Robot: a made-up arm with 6 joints. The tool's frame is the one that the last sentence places.
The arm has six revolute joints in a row. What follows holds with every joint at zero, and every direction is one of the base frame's. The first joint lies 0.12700 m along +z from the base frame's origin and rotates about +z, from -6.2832 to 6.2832 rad. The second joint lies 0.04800 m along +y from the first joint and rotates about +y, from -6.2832 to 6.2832 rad. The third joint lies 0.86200 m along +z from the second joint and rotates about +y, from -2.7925 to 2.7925 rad. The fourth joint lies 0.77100 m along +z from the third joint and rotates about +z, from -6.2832 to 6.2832 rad. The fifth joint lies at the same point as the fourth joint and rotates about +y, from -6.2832 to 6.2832 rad. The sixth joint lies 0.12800 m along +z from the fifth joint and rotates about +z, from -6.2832 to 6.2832 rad. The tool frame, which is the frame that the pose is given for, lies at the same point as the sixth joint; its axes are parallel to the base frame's.
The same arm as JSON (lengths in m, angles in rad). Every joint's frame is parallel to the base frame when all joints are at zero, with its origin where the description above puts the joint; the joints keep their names.
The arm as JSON. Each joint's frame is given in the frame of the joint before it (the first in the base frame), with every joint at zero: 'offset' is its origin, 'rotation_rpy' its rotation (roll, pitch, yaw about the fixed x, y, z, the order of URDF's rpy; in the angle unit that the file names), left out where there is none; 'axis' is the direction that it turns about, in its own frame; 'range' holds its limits. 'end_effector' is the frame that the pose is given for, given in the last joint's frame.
{"length_unit": "m", "angle_unit": "rad", "chain": [
  {"id": "joint 1", "offset": [0.0, 0.0, 0.127], "axis": "+z", "range": [-6.2832, 6.2832]},
  {"id": "joint 2", "offset": [0.0, 0.048, 0.0], "axis": "+y", "range": [-6.2832, 6.2832]},
  {"id": "joint 3", "offset": [0.0, 0.0, 0.862], "axis": "+y", "range": [-2.7925, 2.7925]},
  {"id": "joint 4", "offset": [0.0, 0.0, 0.771], "axis": "+z", "range": [-6.2832, 6.2832]},
  {"id": "joint 5", "offset": [0.0, 0.0, 0.0], "axis": "+y", "range": [-6.2832, 6.2832]},
  {"id": "joint 6", "offset": [0.0, 0.0, 0.128], "axis": "+z", "range": [-6.2832, 6.2832]}
], "end_effector": {"offset": [0.0, 0.0, 0.0]}}

